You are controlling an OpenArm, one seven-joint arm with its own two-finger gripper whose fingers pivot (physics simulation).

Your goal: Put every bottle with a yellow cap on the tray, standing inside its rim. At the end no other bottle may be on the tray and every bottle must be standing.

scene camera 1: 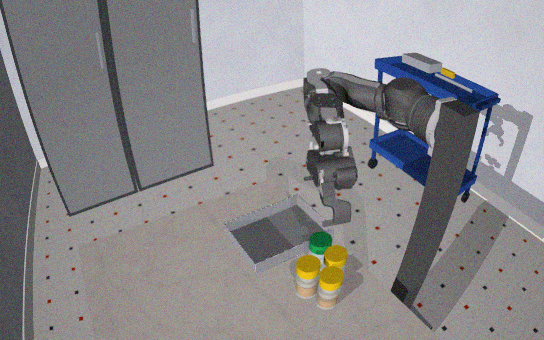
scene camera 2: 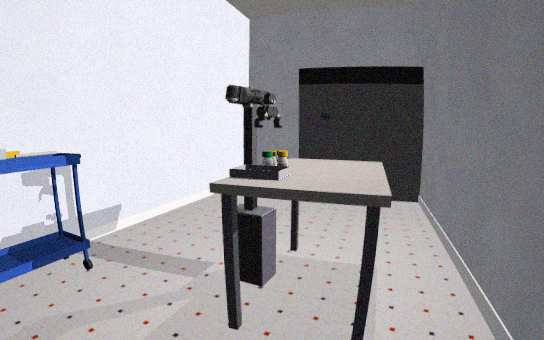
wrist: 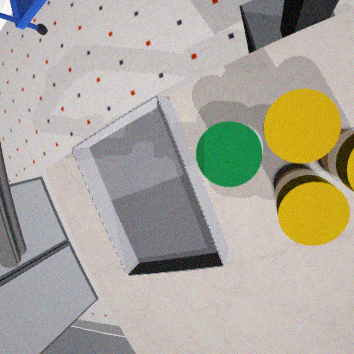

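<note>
Three yellow-capped bottles stand upright close together on the table, beside the tray: one (scene camera 1: 335, 256) (wrist: 302, 126), a second (scene camera 1: 308, 267) (scene camera 2: 282, 153) (wrist: 313, 213) and a third (scene camera 1: 331, 278) (wrist: 351, 170), cut off by the right edge of the wrist view. A green-capped bottle (scene camera 1: 320, 242) (scene camera 2: 268, 154) (wrist: 229, 154) stands upright between them and the tray, just outside its rim. The grey tray (scene camera 1: 257, 266) (scene camera 2: 255, 172) (wrist: 107, 210) holds no bottle. My gripper (scene camera 1: 332, 220) (scene camera 2: 268, 125) is open and empty, high above the tray side of the bottles.
The table (scene camera 1: 175, 280) (scene camera 2: 340, 175) (wrist: 280, 300) carries the tray near one corner. The arm's dark column (scene camera 1: 440, 200) (scene camera 2: 248, 135) stands beside the table. A blue cart (scene camera 1: 382, 64) (scene camera 2: 40, 162) and a grey cupboard (scene camera 1: 160, 100) stand farther off.
</note>
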